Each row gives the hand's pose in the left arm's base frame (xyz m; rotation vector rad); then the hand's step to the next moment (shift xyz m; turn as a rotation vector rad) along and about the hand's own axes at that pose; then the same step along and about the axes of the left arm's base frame.
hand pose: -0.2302 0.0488 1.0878 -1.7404 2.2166 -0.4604
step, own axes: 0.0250 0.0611 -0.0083 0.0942 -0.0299 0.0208
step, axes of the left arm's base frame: -0.0631 -0.0102 -0.0186 0.0131 -0.0997 -0.0089
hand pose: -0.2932 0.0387 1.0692 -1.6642 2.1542 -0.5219
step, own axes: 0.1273 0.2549 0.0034 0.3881 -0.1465 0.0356
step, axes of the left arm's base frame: -0.2408 -0.0638 -0.1383 0.0484 -0.4131 0.0182
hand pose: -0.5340 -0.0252 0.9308 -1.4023 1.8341 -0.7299
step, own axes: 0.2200 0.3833 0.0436 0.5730 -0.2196 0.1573
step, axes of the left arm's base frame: -0.2193 -0.1165 -0.3682 0.1577 -0.6127 -0.0325
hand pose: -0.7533 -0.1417 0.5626 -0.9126 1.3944 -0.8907
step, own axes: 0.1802 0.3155 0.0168 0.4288 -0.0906 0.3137
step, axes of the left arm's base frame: 0.0091 -0.0382 -0.3616 0.3125 -0.4285 -0.0961
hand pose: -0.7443 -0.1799 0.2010 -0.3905 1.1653 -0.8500
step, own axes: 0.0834 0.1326 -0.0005 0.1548 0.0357 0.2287
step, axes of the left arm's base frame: 0.0614 0.0217 -0.1425 0.2443 -0.1283 -0.0372
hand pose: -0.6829 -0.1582 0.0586 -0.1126 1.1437 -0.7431
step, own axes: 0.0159 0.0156 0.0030 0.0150 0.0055 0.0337
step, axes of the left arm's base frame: 0.0133 0.0017 -0.0181 0.0345 -0.0141 0.0005
